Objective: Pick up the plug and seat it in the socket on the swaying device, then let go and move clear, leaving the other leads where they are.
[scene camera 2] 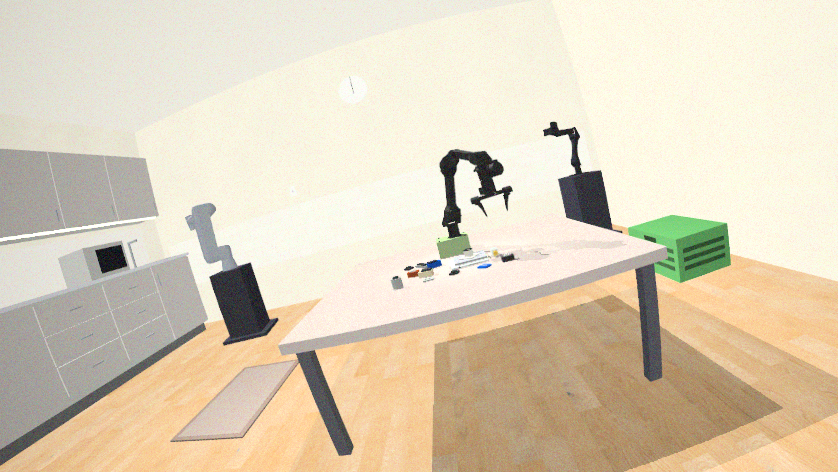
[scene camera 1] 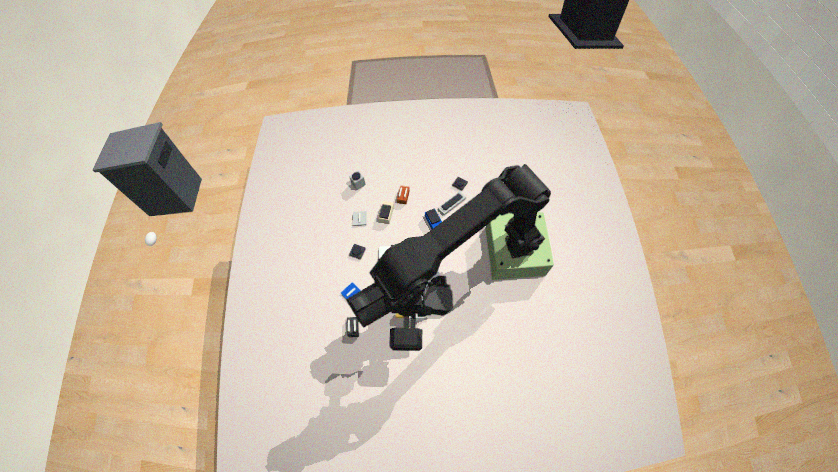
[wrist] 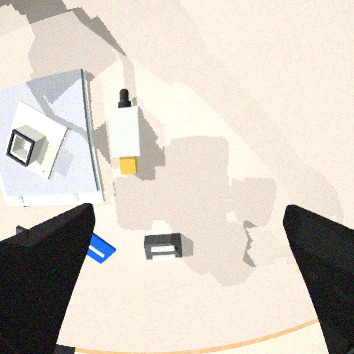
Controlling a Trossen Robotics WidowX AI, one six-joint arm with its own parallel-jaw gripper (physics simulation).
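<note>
The plug, a pale block with a yellow tip (wrist: pixel 128 165) (scene camera 1: pixel 398 315) (scene camera 2: pixel 495 252) and a black rear stub, lies on the table beside the tray (wrist: pixel 55 193). The device, a cream plate (wrist: pixel 54 140) with a square, dark-rimmed socket (wrist: pixel 39 140), sits turned at an angle on the tray. The arm largely hides both in scene camera 1. My gripper (wrist: pixel 192 214) (scene camera 2: pixel 496 212) is wide open and empty, high above the table. In the wrist view the plug lies ahead of the fingertips, left of their midline. No lead cables can be made out.
A dark slotted block (wrist: pixel 163 245) (scene camera 1: pixel 351 327) (scene camera 2: pixel 507 257) and a blue slotted piece (wrist: pixel 101 248) (scene camera 1: pixel 350 290) (scene camera 2: pixel 484 266) lie near the tray. An orange block (scene camera 1: pixel 403 194), a grey cylinder (scene camera 1: pixel 357 180) and several small parts lie farther off.
</note>
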